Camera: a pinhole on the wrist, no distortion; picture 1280 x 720 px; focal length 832.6 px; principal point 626.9 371.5 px. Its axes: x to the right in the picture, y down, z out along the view. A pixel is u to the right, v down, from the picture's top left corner.
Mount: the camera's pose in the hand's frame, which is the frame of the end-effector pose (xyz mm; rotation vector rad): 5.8 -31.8 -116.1 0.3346 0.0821 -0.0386
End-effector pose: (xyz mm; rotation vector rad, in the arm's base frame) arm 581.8 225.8 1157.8 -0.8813 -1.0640 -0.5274
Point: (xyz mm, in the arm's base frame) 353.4 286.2 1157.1
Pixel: 286 343
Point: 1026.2 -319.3 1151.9
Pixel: behind the camera
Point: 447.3 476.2 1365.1
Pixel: 819 662
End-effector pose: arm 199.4 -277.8 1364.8 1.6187 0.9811 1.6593
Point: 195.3 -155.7 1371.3
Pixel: 1193 487
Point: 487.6 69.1 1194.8
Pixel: 858 195
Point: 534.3 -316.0 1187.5
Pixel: 263 504
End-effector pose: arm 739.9 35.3 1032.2 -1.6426 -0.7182 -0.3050
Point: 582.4 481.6 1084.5
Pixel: 601 465
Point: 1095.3 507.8 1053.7
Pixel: outside the picture
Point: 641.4 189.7 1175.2
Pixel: 698 211
